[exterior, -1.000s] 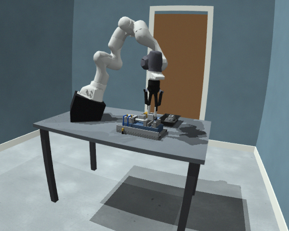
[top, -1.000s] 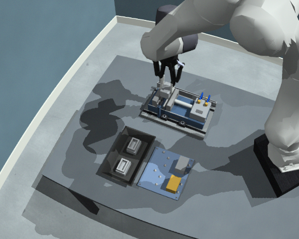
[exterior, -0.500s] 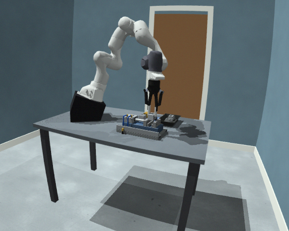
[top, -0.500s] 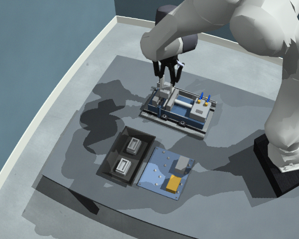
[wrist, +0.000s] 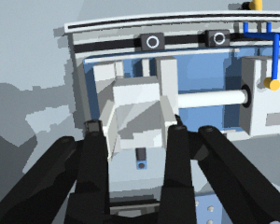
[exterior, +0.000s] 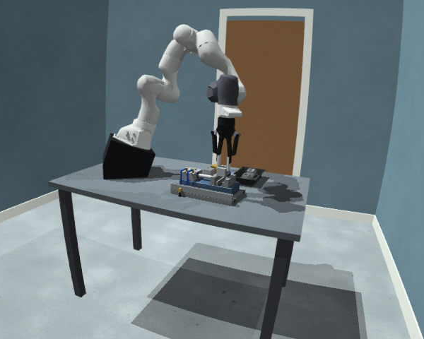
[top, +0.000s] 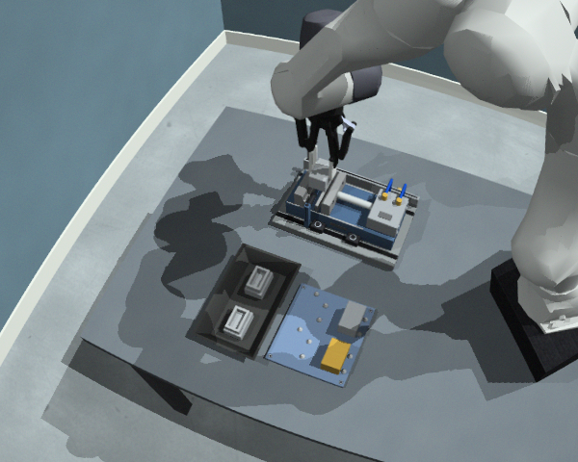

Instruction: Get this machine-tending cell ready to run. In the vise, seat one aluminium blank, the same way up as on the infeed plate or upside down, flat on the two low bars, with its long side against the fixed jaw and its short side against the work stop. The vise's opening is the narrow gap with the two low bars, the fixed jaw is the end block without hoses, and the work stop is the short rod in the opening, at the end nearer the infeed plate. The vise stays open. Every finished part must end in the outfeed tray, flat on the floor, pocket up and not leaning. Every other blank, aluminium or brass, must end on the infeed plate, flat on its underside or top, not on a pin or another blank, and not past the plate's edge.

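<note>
My gripper is now 8 cm above the fixed jaw and 3 cm short of it. From my hand the other things lie so: vise 12 cm below, 6 cm behind, 2 cm to the left; vise hose block 16 cm behind, 8 cm below, 4 cm to the left; moving jaw 8 cm below, 3 cm behind, 1 cm to the left.
</note>
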